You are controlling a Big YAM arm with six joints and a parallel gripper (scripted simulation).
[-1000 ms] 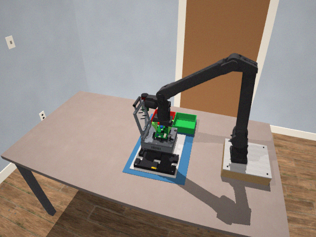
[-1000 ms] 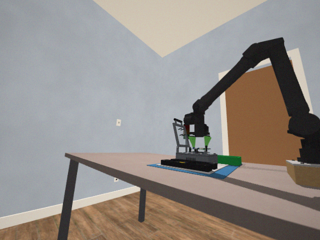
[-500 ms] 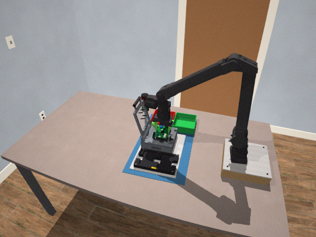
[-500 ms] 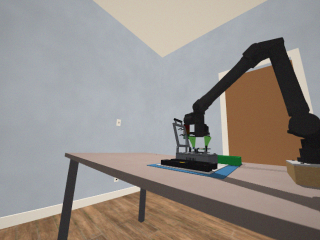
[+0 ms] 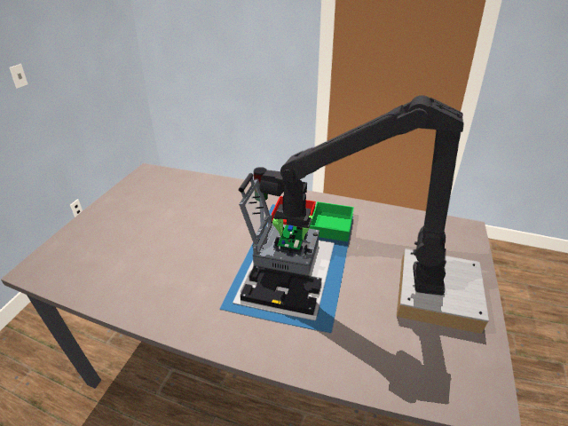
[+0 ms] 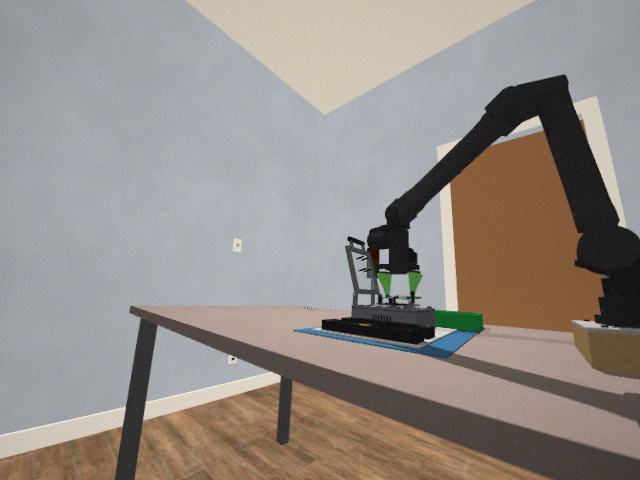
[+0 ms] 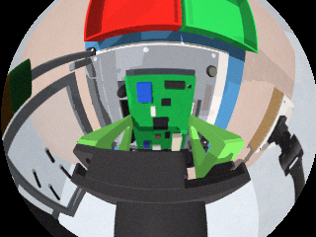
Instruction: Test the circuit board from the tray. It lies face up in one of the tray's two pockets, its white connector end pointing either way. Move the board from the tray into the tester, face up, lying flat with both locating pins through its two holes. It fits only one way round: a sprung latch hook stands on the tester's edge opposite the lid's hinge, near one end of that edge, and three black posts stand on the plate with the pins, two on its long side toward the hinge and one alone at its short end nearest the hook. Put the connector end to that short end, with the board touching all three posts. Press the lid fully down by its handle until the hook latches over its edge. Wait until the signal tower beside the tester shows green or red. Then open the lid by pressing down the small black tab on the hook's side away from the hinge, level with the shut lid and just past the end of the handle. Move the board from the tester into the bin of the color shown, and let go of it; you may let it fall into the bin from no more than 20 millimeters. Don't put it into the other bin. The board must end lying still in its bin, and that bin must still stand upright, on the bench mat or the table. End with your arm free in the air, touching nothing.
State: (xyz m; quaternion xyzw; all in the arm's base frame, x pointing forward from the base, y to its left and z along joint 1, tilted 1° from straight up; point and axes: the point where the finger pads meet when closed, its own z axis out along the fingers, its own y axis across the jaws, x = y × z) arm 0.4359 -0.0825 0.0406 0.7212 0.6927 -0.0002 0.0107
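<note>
My hand is right at the green circuit board. Also, from my hand: red bin (20 cm to the right, 8 cm below, 4 cm ahead); then tester plate (2 cm below, 1 cm to the left, 1 cm ahead); then tester lid (12 cm ahead, 9 cm above).
</note>
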